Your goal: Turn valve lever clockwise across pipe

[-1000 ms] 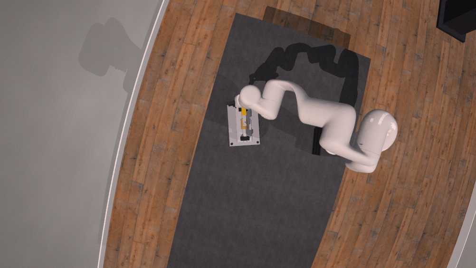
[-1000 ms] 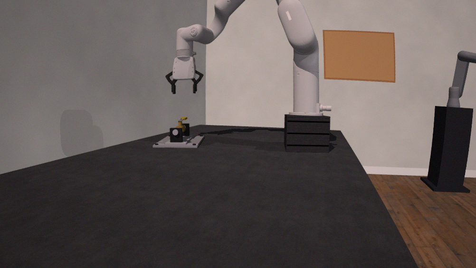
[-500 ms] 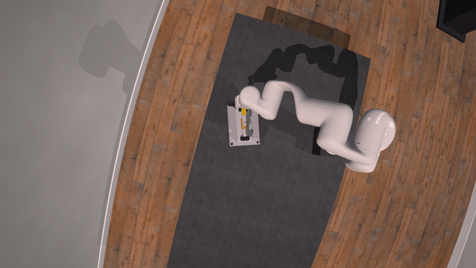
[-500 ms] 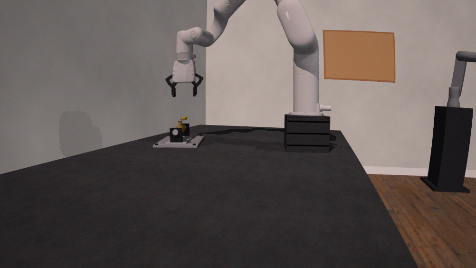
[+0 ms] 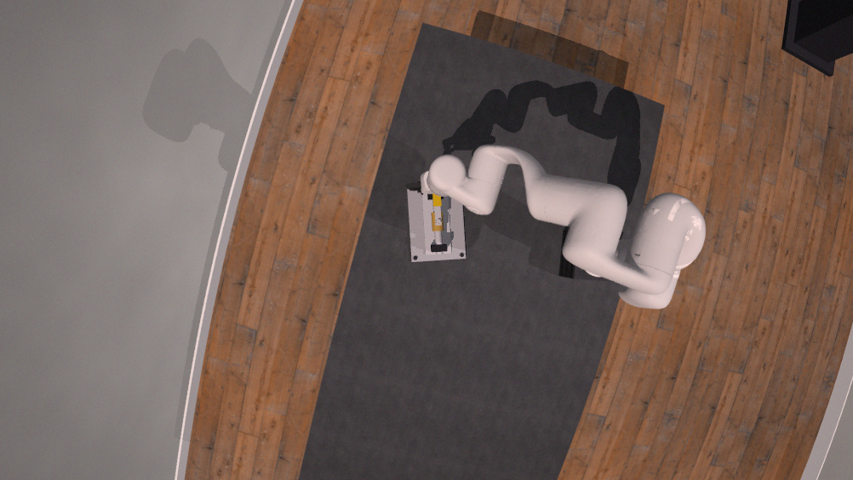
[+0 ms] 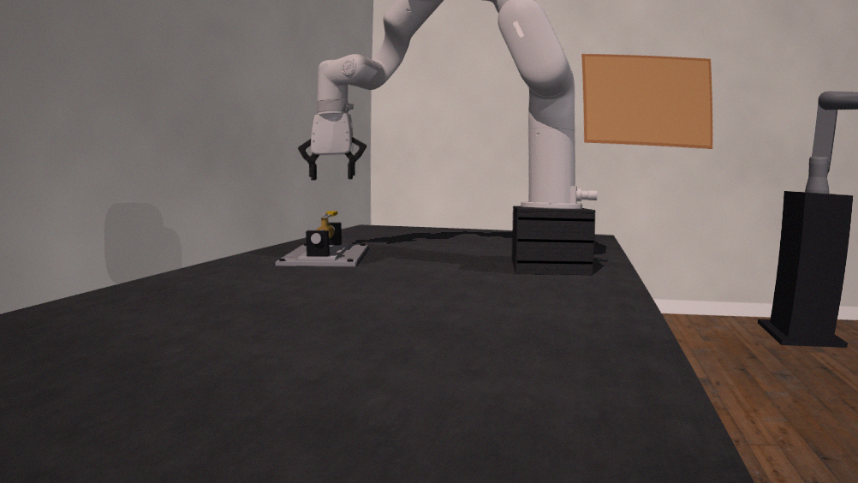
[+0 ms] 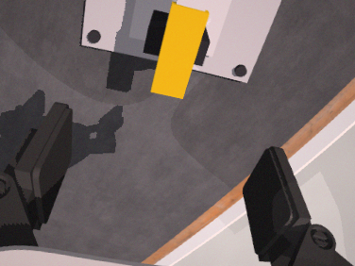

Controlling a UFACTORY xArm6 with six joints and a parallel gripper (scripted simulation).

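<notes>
Now: the lever 2 cm behind my hand, 5 cm to the left of it and 9 cm below it.
</notes>
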